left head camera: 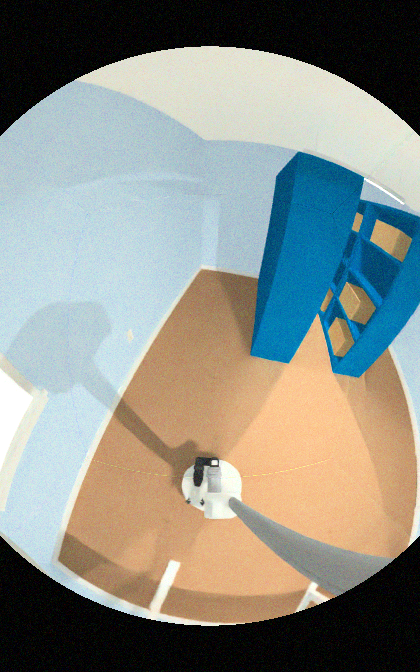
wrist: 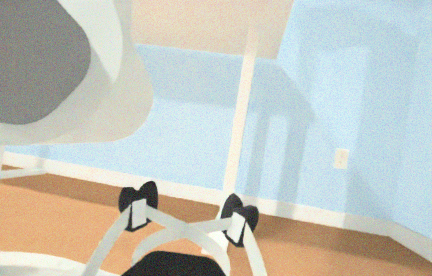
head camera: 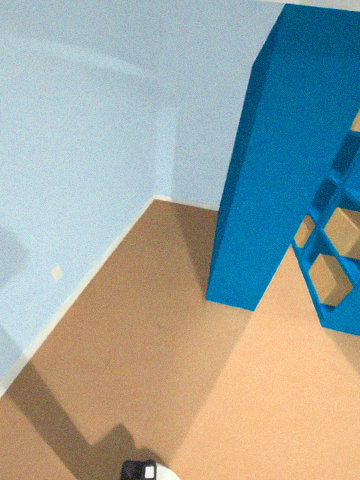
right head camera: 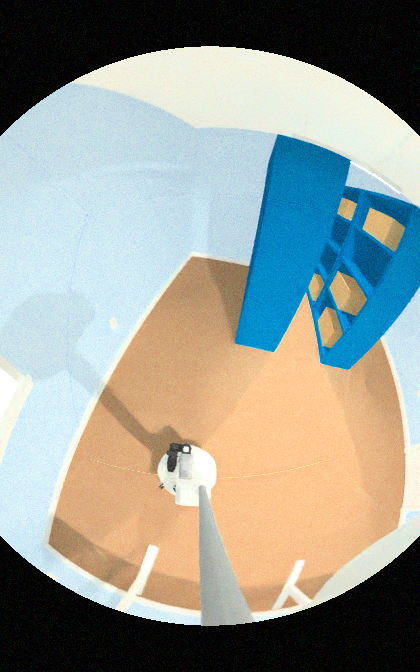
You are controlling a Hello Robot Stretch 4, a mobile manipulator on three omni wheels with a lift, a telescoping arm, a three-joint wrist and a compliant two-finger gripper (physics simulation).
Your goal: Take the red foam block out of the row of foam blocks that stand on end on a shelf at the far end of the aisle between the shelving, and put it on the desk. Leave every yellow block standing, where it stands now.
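Frame: origin at the robot's base, x back, y right, z up, level; metres.
Seen in the pictures: gripper, between the fingertips: (wrist: 190, 203).
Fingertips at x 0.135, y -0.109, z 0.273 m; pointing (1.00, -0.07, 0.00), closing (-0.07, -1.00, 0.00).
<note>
A point is followed by its place in that frame.
The red foam block and the yellow blocks do not show in these views. Two blue shelving units stand at the right of the head views: a near one (head camera: 280, 150) {x -1.243, y 0.589, z 1.326 m} (left head camera: 310, 250) (right head camera: 300, 225) seen from its end panel, and a farther one (head camera: 345, 319) {x -1.003, y 1.565, z 0.142 m} (left head camera: 395, 305) (right head camera: 386, 305). The aisle floor (head camera: 285, 290) {x -1.443, y 1.293, z -0.028 m} (left head camera: 312, 345) (right head camera: 300, 325) runs between them; its far end is hidden. The desk (wrist: 200, 25) {x 1.176, y -0.094, z 0.897 m} shows from below at the top of the wrist view, with a white leg (wrist: 240, 125) {x 1.045, y -0.341, z 0.436 m}. My gripper (wrist: 190, 203) {x 0.135, y -0.109, z 0.273 m} (left head camera: 195, 501) is open and empty, apart from the desk.
Tan boxes (head camera: 327, 280) {x -1.346, y 1.554, z 0.248 m} (left head camera: 340, 337) (right head camera: 330, 327) sit in the farther unit's compartments. White desk feet (left head camera: 165, 585) (right head camera: 145, 570) stand on the floor at the bottom of both side head views. A pale blue wall (head camera: 75, 175) {x -1.551, y -0.672, z 0.965 m} with a white baseboard runs along the left.
</note>
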